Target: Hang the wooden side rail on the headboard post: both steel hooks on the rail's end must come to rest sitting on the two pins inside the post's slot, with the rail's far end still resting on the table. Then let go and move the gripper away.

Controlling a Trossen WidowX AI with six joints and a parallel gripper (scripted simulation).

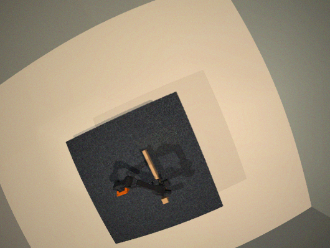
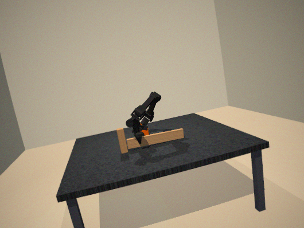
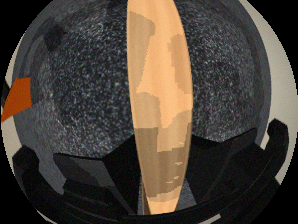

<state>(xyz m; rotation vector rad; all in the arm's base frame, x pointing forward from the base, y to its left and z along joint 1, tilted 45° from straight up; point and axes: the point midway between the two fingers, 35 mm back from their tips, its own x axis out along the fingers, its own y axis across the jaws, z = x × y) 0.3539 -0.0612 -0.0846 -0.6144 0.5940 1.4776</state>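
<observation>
Now: the headboard post 120 mm to the right of my gripper tip and 40 mm above it.
</observation>
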